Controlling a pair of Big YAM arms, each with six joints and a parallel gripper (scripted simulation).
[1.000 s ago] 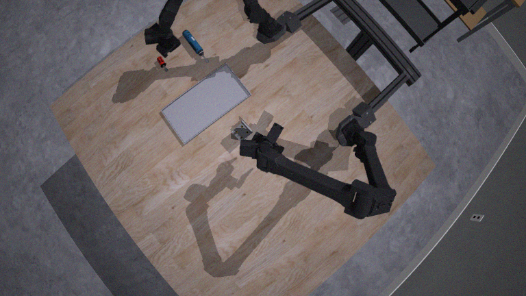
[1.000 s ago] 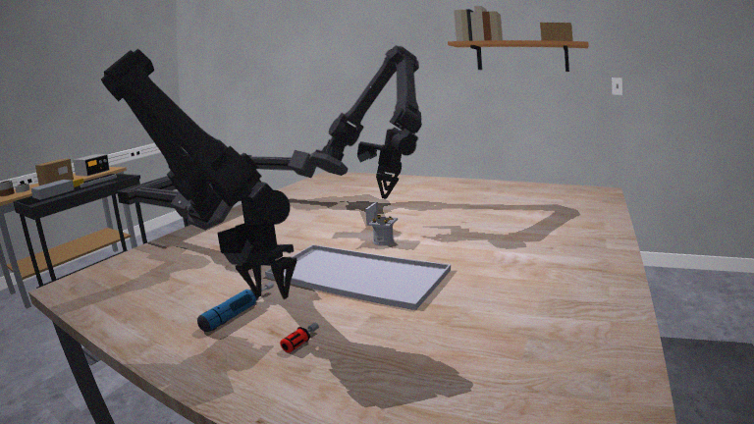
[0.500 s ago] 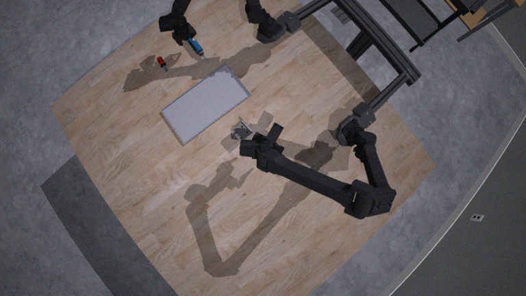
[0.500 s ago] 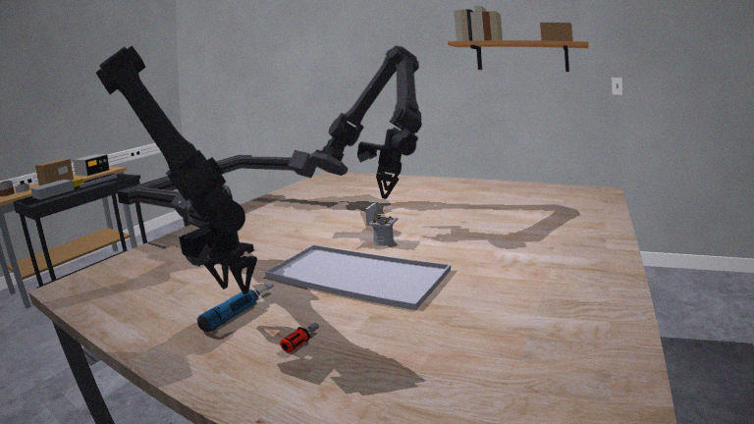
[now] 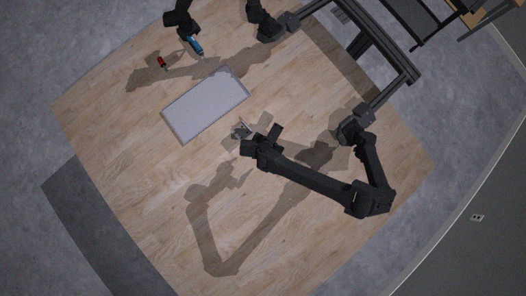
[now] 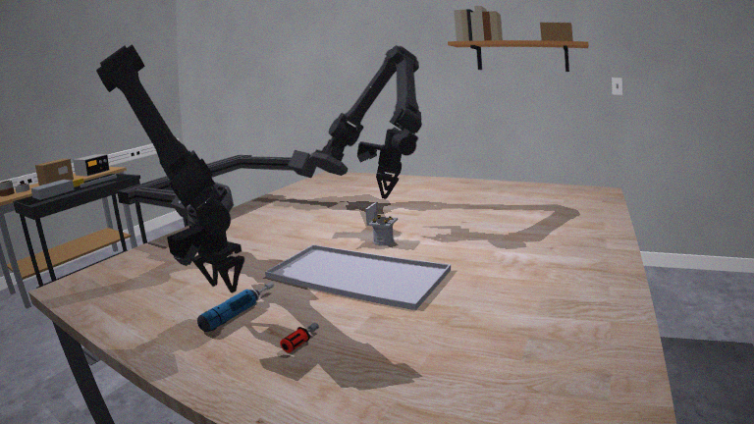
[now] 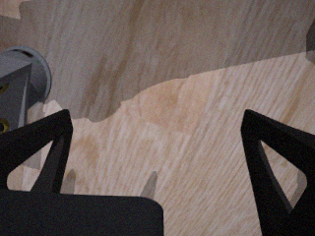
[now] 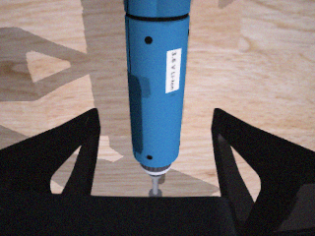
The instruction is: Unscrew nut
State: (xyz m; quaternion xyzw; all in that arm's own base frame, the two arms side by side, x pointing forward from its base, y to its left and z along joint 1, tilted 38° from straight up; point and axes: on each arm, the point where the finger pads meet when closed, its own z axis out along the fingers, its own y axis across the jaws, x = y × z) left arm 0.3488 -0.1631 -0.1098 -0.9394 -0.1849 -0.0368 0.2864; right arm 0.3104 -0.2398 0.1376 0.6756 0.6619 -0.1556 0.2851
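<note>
Now: the nut 7 cm ahead of my left hand, 10 cm to the right of it and 5 cm below it. From my left hand the other things lie so: shallow grey tray (10 cm ahead, 36 cm to the right, 11 cm below); grey bracket plate (5 cm ahead, 12 cm to the right, 4 cm below); joint module (5 cm ahead, 12 cm to the right, 8 cm below).
</note>
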